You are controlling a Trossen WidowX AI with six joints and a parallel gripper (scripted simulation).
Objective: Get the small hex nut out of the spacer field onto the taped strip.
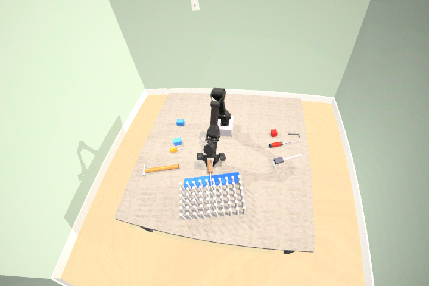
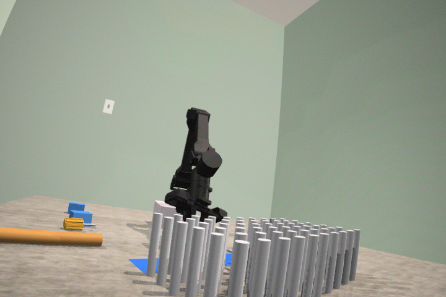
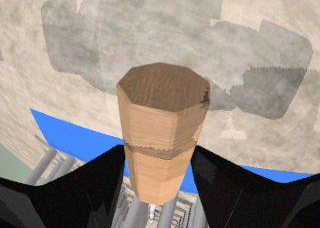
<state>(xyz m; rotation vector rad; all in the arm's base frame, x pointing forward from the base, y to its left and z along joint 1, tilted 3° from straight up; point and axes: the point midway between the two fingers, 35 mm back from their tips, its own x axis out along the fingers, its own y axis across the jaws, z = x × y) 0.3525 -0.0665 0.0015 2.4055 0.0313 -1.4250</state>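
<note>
My gripper tip is 80 mm short of the blue taped strip, 40 mm above it and 20 mm to the right of it. Also, from my gripper tip: red block (450 mm to the left, 330 mm behind, 20 mm below); then hex key (630 mm to the left, 340 mm behind, 30 mm below); then yellow-handled tool (290 mm to the right, 140 mm behind, 20 mm below).
</note>
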